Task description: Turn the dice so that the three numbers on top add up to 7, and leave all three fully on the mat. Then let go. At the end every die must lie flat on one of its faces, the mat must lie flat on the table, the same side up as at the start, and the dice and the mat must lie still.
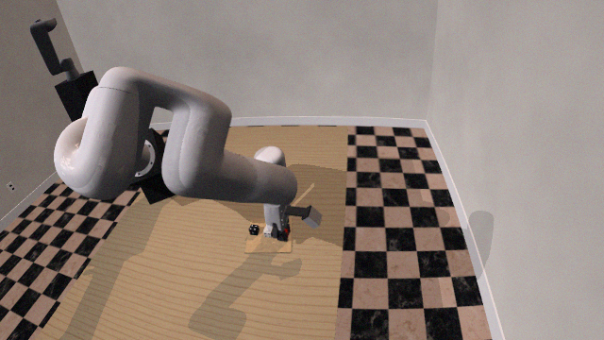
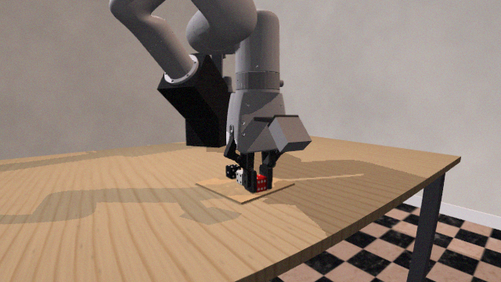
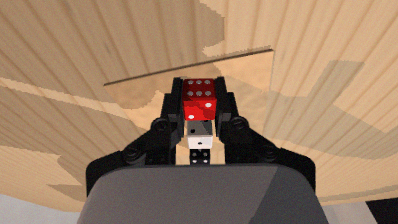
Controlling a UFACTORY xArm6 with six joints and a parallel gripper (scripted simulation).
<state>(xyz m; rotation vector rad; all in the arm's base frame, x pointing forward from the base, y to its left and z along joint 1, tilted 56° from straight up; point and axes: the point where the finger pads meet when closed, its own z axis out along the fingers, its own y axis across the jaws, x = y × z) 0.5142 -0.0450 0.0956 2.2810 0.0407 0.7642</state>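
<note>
My hand is 1 cm above the red die. Also, from my hand: white die: 5 cm behind, 1 cm to the left, 1 cm below; tan mat: 5 cm behind, 2 cm below, 1 cm to the left; black die: 9 cm behind, 2 cm to the left, 1 cm below.
</note>
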